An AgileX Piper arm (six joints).
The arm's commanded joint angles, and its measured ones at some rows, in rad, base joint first. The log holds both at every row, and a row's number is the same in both.
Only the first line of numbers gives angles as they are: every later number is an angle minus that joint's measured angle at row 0.
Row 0, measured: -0.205 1.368 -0.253 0.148 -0.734 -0.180
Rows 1 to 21, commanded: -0.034 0.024 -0.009 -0.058 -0.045 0.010; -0.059 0.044 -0.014 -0.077 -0.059 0.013; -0.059 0.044 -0.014 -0.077 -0.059 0.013; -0.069 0.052 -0.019 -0.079 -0.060 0.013; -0.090 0.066 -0.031 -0.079 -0.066 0.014; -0.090 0.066 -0.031 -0.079 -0.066 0.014; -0.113 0.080 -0.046 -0.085 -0.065 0.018; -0.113 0.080 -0.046 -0.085 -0.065 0.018; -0.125 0.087 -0.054 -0.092 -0.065 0.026; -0.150 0.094 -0.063 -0.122 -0.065 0.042; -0.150 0.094 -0.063 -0.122 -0.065 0.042; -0.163 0.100 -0.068 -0.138 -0.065 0.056; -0.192 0.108 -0.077 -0.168 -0.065 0.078; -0.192 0.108 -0.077 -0.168 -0.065 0.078; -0.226 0.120 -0.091 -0.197 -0.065 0.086; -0.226 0.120 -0.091 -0.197 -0.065 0.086; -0.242 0.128 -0.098 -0.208 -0.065 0.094; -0.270 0.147 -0.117 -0.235 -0.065 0.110; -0.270 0.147 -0.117 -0.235 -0.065 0.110; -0.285 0.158 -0.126 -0.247 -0.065 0.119; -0.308 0.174 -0.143 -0.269 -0.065 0.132
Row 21, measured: -0.274 0.157 -0.114 -0.232 -0.051 0.108
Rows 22 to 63, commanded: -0.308 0.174 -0.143 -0.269 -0.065 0.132; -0.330 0.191 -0.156 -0.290 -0.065 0.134; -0.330 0.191 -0.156 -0.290 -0.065 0.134; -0.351 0.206 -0.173 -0.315 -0.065 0.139; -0.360 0.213 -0.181 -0.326 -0.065 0.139; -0.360 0.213 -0.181 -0.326 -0.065 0.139; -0.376 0.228 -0.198 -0.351 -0.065 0.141; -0.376 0.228 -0.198 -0.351 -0.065 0.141; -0.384 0.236 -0.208 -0.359 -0.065 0.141; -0.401 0.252 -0.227 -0.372 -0.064 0.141; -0.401 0.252 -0.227 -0.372 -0.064 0.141; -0.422 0.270 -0.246 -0.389 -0.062 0.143; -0.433 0.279 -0.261 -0.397 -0.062 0.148; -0.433 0.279 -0.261 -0.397 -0.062 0.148; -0.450 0.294 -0.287 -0.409 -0.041 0.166; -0.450 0.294 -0.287 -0.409 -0.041 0.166; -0.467 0.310 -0.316 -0.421 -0.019 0.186; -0.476 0.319 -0.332 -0.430 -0.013 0.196; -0.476 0.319 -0.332 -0.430 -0.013 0.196; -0.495 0.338 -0.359 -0.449 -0.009 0.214; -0.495 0.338 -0.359 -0.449 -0.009 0.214; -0.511 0.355 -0.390 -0.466 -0.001 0.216; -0.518 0.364 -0.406 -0.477 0.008 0.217; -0.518 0.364 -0.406 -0.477 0.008 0.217; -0.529 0.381 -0.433 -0.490 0.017 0.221; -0.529 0.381 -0.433 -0.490 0.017 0.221; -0.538 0.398 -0.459 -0.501 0.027 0.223; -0.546 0.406 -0.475 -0.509 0.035 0.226; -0.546 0.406 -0.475 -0.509 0.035 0.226; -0.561 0.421 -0.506 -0.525 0.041 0.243; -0.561 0.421 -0.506 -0.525 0.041 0.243; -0.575 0.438 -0.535 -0.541 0.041 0.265; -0.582 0.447 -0.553 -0.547 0.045 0.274; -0.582 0.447 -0.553 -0.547 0.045 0.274; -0.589 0.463 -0.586 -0.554 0.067 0.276; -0.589 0.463 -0.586 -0.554 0.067 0.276; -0.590 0.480 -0.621 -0.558 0.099 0.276; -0.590 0.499 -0.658 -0.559 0.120 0.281; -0.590 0.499 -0.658 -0.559 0.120 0.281; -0.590 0.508 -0.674 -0.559 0.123 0.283; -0.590 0.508 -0.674 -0.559 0.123 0.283; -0.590 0.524 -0.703 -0.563 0.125 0.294
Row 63, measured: -0.586 0.506 -0.658 -0.547 0.117 0.280
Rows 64 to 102, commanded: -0.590 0.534 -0.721 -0.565 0.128 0.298; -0.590 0.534 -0.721 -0.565 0.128 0.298; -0.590 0.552 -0.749 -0.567 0.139 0.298; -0.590 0.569 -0.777 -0.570 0.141 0.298; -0.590 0.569 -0.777 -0.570 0.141 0.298; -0.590 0.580 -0.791 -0.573 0.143 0.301; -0.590 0.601 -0.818 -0.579 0.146 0.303; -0.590 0.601 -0.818 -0.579 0.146 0.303; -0.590 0.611 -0.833 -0.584 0.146 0.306; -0.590 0.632 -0.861 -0.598 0.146 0.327; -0.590 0.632 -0.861 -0.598 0.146 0.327; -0.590 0.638 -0.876 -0.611 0.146 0.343; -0.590 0.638 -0.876 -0.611 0.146 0.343; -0.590 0.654 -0.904 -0.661 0.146 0.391; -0.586 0.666 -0.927 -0.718 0.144 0.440; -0.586 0.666 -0.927 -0.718 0.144 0.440; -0.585 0.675 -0.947 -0.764 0.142 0.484; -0.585 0.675 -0.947 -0.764 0.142 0.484; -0.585 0.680 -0.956 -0.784 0.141 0.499; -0.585 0.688 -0.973 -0.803 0.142 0.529; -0.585 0.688 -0.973 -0.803 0.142 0.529; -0.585 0.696 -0.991 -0.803 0.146 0.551; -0.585 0.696 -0.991 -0.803 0.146 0.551; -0.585 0.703 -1.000 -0.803 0.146 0.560; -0.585 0.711 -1.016 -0.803 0.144 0.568; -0.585 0.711 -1.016 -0.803 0.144 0.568; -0.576 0.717 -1.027 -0.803 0.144 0.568; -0.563 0.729 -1.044 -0.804 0.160 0.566; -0.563 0.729 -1.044 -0.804 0.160 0.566; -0.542 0.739 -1.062 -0.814 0.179 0.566; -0.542 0.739 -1.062 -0.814 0.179 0.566; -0.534 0.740 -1.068 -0.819 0.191 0.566; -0.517 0.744 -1.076 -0.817 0.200 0.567; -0.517 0.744 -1.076 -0.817 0.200 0.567; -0.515 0.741 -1.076 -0.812 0.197 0.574; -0.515 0.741 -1.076 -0.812 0.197 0.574; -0.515 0.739 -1.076 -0.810 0.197 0.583; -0.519 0.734 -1.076 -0.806 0.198 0.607; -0.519 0.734 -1.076 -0.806 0.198 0.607
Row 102, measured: -0.564 0.737 -1.048 -0.765 0.339 0.583
